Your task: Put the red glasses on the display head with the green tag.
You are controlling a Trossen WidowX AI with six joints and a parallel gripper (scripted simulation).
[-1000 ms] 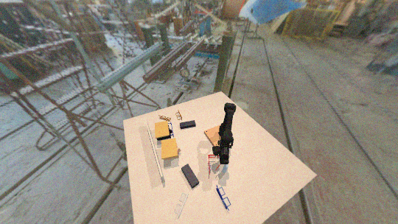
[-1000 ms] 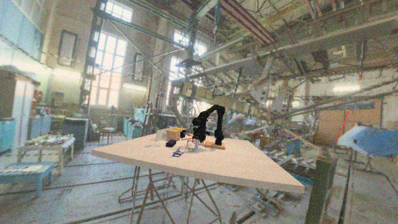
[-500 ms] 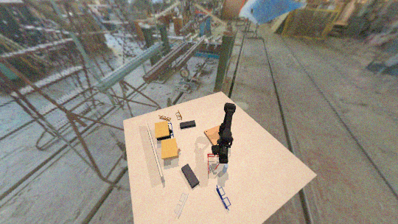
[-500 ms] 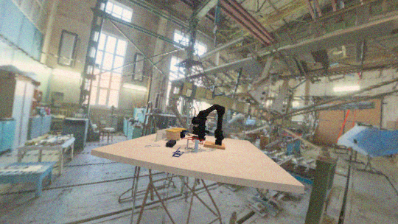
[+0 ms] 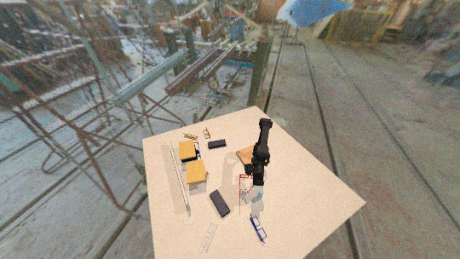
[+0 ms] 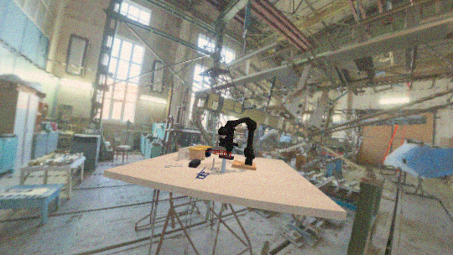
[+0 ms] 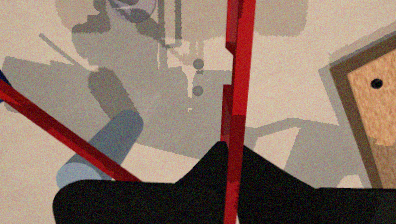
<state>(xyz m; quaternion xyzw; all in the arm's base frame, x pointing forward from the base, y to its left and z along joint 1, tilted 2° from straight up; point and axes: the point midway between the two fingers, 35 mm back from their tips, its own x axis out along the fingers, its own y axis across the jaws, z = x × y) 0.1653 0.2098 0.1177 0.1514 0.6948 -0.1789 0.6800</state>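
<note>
My gripper tip is 10 cm short of the post, 9 cm above it and 3 cm to the right of it. Also, from my gripper tip: long white bar: 47 cm ahead, 32 cm to the right, 6 cm below; pale blue piece: 9 cm to the left, 7 cm below, 1 cm ahead.
</note>
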